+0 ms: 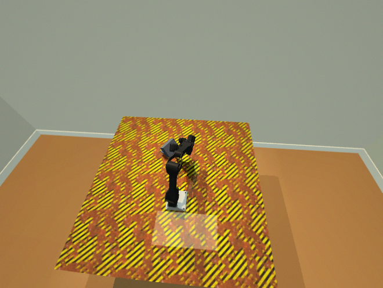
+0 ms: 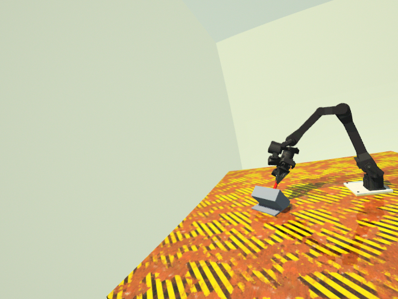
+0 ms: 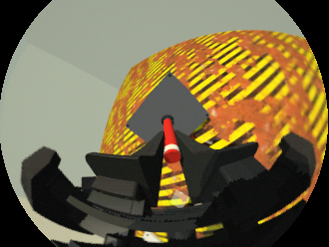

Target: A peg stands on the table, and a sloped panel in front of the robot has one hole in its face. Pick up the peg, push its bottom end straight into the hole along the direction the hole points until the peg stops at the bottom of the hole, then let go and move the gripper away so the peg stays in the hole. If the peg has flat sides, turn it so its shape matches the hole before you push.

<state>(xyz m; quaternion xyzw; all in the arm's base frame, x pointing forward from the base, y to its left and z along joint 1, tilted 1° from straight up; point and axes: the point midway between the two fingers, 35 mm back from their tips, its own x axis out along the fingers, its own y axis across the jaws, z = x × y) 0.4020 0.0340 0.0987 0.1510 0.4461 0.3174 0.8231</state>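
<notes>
Right now the red peg is 10 mm behind my gripper tip, 10 mm to the right of it and 10 mm above it. Also, from my gripper tip: grey sloped panel 30 mm ahead, 50 mm to the left, 50 mm below.
</notes>
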